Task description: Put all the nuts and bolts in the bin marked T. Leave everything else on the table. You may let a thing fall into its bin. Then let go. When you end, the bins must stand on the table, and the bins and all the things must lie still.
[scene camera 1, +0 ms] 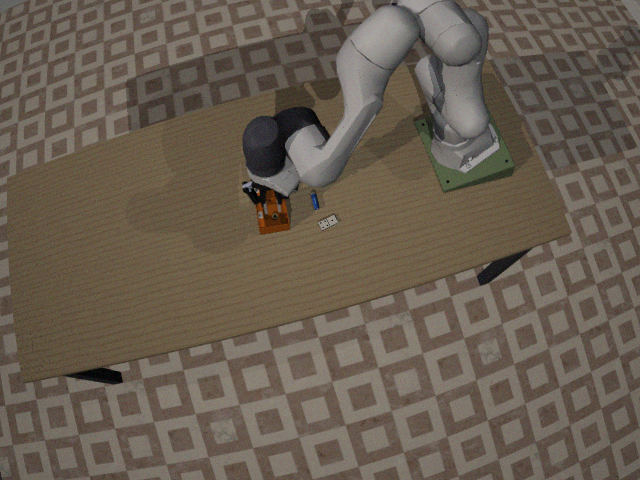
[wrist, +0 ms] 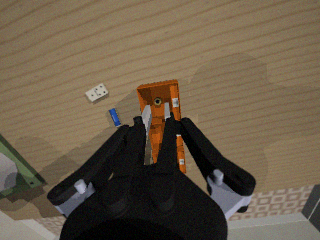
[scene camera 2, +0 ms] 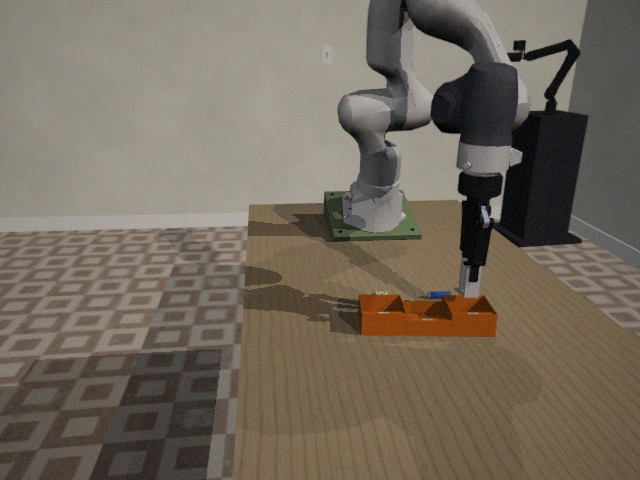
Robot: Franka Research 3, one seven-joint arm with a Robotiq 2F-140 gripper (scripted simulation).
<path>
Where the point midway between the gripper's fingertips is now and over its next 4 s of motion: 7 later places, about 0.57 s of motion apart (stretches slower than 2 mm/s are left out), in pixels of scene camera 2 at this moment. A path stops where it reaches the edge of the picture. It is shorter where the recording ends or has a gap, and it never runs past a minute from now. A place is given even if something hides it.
The gripper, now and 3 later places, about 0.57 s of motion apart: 468,293; 469,280; 475,243; 477,222
</path>
